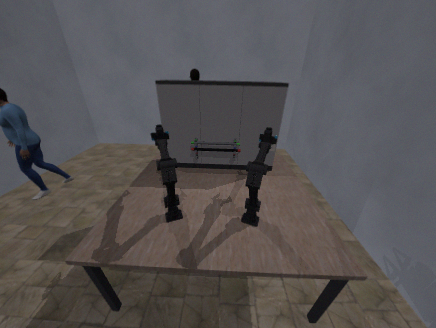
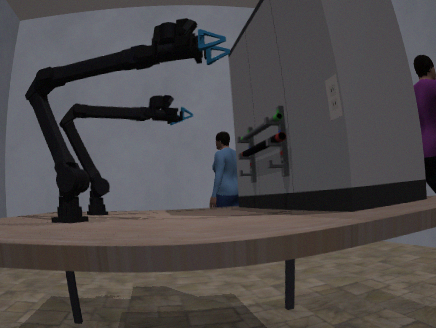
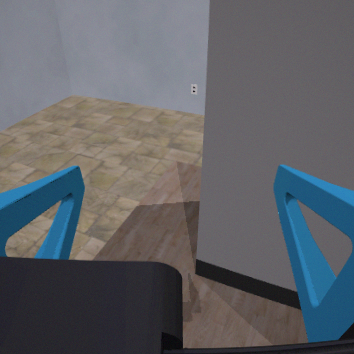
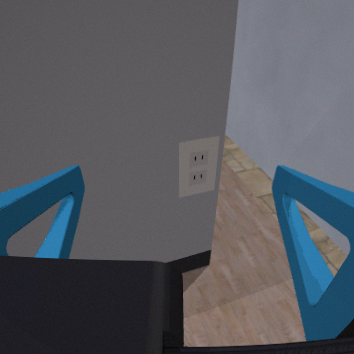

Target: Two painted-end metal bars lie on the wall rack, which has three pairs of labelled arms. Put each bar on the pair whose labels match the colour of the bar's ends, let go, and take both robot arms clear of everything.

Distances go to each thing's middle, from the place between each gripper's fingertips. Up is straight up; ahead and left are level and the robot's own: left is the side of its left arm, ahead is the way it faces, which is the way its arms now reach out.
Labels:
Right now the socket plate (image 4: 211,143) is 270 mm ahead of my left hand, 1080 mm to the right of it and 190 mm below it.
My right hand is 25 cm short of the socket plate, 12 cm to the left of it and 19 cm above it.

